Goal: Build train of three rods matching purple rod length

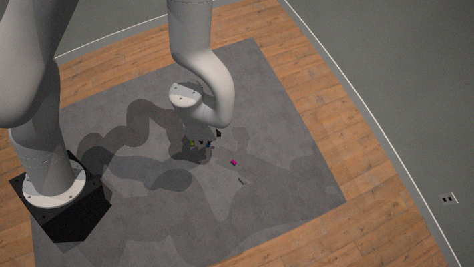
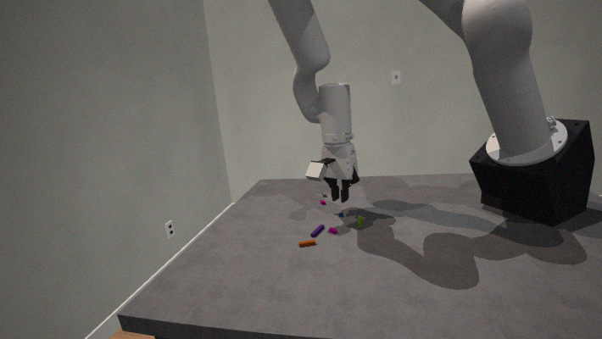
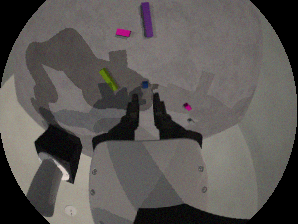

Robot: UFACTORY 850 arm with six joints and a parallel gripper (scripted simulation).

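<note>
My hand is 120 mm to the right of the purple rod, 70 mm above it and 30 mm short of it. Also, from my hand: blue rod: 70 mm below; then lime rod: 70 mm below, 70 mm behind, 30 mm to the left; then orange rod: 190 mm to the left, 70 mm below, 30 mm ahead.
</note>
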